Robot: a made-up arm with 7 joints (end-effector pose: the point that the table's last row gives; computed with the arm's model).
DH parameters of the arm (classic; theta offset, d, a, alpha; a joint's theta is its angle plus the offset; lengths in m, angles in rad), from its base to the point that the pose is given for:
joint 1: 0 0.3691 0 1.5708
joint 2: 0 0.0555 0 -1.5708
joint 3: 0 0.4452 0.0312 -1.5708
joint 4: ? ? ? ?
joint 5: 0 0.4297 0 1.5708
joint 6: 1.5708 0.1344 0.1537 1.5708
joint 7: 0 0.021 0 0
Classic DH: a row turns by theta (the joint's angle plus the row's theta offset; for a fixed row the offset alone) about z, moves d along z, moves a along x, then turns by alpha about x.
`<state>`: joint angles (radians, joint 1 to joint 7).
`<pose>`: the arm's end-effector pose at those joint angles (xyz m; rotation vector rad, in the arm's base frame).
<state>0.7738 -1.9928 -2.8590 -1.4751 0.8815 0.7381 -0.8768</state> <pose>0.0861 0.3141 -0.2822 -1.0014 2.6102 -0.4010</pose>
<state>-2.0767 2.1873 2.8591 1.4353 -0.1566 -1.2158 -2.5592</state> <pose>0.1723 -0.0249 -0.2411 -0.2422 0.1173 1.9296</pose>
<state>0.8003 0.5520 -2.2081 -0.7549 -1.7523 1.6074 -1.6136</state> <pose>-0.0639 0.0624 1.1703 0.1017 -0.6258 -1.7545</pose>
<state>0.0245 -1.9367 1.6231 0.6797 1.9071 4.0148 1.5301</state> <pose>0.6815 0.2326 0.3553 -0.5615 -1.9047 0.8240</pose>
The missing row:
joint 4: 0 0.0756 -0.023 1.5708
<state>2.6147 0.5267 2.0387 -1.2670 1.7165 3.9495 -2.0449</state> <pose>0.4978 0.1160 0.8804 -1.0290 -1.6424 1.9375</pose>
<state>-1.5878 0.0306 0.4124 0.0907 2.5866 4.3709 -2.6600</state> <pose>0.1851 0.1316 1.1738 1.3170 -2.6038 0.3143</pose>
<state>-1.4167 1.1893 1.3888 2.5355 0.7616 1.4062 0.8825</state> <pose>0.2462 0.0407 0.5663 1.9013 -1.4452 1.6089</pose>
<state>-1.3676 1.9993 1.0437 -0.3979 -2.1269 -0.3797 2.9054</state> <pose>-0.4554 0.6343 -0.2285 0.6664 -0.4670 -0.7123</pose>
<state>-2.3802 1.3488 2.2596 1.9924 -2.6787 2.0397 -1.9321</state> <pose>0.2796 0.1916 0.0050 1.8437 -1.5551 0.4303</pose>
